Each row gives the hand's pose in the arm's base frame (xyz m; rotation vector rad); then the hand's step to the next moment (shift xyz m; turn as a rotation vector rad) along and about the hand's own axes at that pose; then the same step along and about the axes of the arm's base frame.
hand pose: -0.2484 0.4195 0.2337 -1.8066 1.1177 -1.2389
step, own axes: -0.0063 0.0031 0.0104 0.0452 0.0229 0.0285
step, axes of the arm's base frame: 0.0078 0.0051 -0.0084 0.0288 -0.0489 -0.0124
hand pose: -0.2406 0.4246 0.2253 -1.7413 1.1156 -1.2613
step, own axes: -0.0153 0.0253 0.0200 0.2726 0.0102 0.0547
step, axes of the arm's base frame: 0.0108 0.0056 -0.0336 0.0918 -0.2526 0.0718
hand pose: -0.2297 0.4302 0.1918 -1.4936 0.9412 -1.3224
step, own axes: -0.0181 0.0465 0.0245 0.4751 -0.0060 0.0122
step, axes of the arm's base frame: 0.0228 0.0063 -0.0503 0.0772 -0.4445 0.1495
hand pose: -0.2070 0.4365 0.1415 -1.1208 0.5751 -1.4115
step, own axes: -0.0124 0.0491 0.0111 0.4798 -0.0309 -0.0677
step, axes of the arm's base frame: 0.0310 0.0051 -0.0413 -0.0033 -0.4652 0.1390
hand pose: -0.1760 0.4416 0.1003 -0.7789 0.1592 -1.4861
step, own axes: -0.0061 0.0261 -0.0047 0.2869 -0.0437 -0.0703
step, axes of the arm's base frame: 0.0183 0.0012 -0.0201 -0.0392 -0.2865 0.0746
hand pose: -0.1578 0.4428 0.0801 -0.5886 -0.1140 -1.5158
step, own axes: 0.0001 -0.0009 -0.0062 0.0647 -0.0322 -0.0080
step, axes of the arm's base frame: -0.0026 -0.0027 -0.0050 -0.0279 -0.0600 0.0301
